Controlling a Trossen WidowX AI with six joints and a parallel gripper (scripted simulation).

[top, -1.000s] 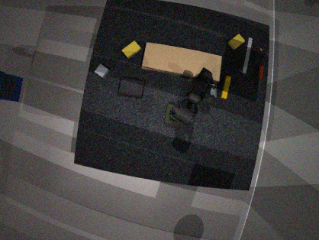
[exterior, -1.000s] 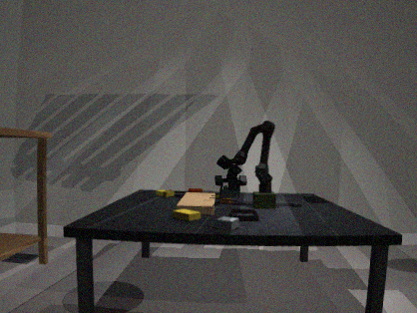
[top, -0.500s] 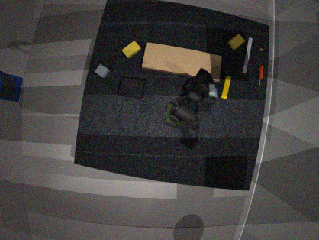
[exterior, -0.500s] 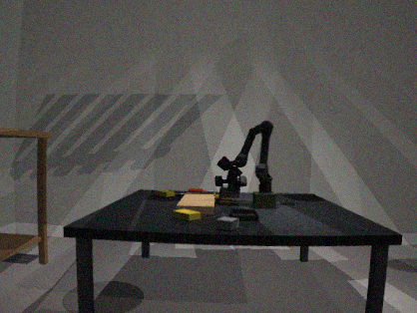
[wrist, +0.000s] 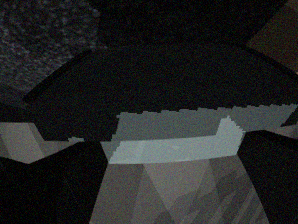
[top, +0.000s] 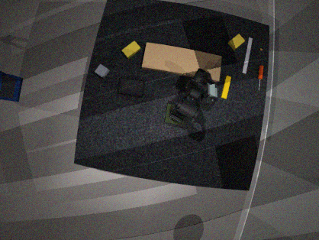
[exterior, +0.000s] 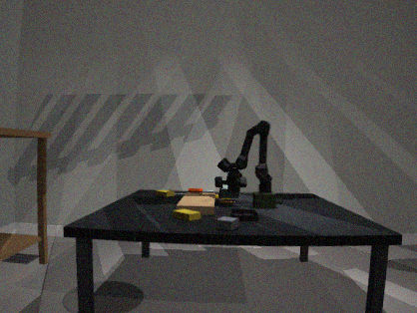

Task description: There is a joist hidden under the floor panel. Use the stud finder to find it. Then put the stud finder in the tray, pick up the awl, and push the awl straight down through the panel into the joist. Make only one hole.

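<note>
Now: the yellow bar 7 cm ahead of my gripper tip, 9 cm to the right of it and 7 cm below it. Round my gripper tip: white bar (37 cm ahead, 20 cm to the right, 8 cm below); dark grey stud finder (1 cm ahead, 1 cm to the left, 1 cm below); awl (4 cm behind, 11 cm to the left, 7 cm below).
</note>
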